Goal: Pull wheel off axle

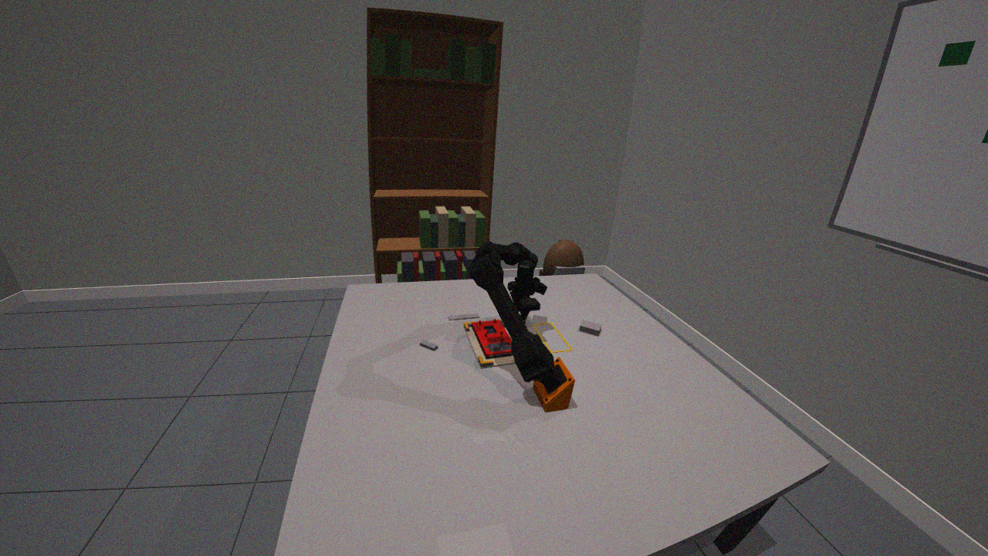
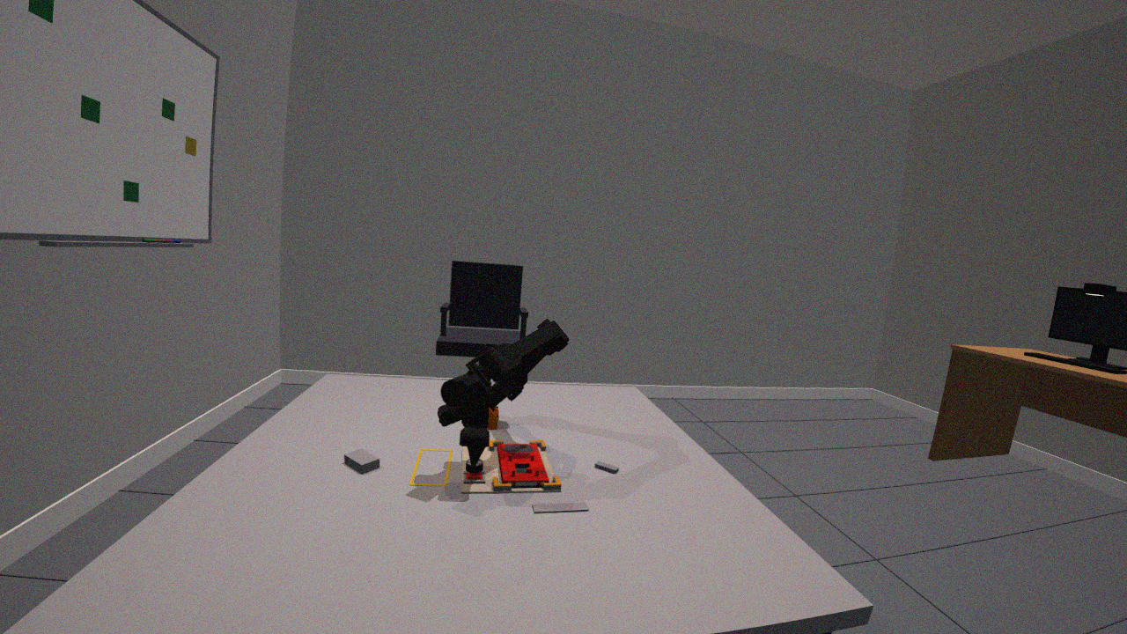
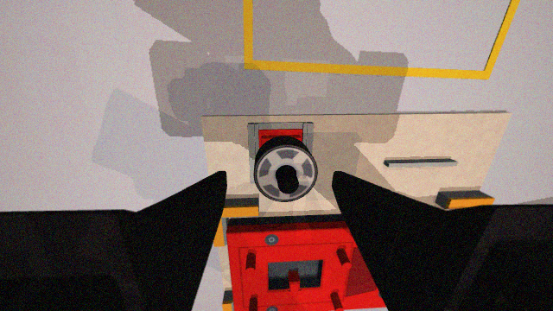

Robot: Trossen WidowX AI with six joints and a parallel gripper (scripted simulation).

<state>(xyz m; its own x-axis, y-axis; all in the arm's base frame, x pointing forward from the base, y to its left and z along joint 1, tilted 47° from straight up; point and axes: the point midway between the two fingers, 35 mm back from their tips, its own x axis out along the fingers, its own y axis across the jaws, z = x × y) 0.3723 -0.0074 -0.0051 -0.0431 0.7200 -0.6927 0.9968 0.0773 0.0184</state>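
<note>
Now: the wheel 20 mm below my gripper tip. Also, from my gripper tip: upright axle: 20 mm below.
</note>
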